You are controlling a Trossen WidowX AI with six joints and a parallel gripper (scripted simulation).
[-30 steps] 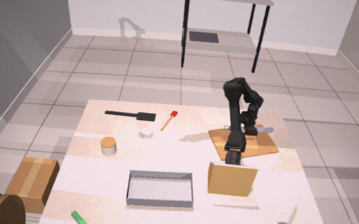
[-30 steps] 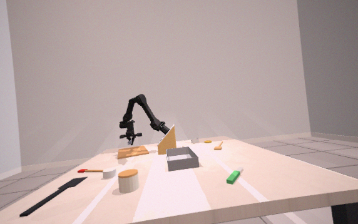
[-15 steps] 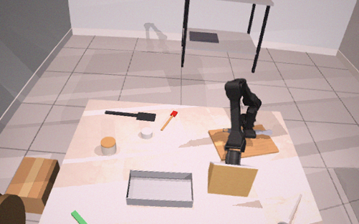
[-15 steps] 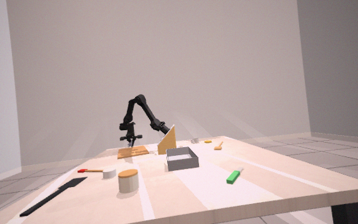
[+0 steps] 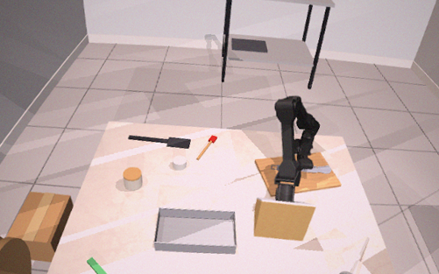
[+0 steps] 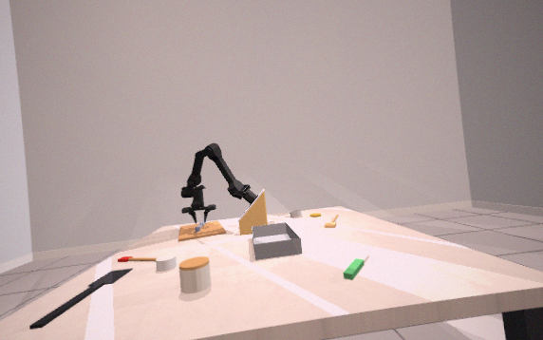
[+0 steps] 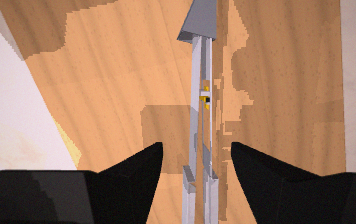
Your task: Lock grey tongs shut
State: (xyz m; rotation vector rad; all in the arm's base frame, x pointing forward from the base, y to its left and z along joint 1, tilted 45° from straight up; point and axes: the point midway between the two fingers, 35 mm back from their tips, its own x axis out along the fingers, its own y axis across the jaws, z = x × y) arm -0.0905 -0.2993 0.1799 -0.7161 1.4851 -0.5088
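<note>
Now: the wooden board 40 mm below my gripper tip. From my gripper tip the other things lie so: white puck (560 mm ahead, 60 mm to the left, 30 mm below); red-tipped brush (450 mm ahead, 120 mm to the right, 40 mm below); grey roasting tin (440 mm to the left, 410 mm ahead, 20 mm below).
</note>
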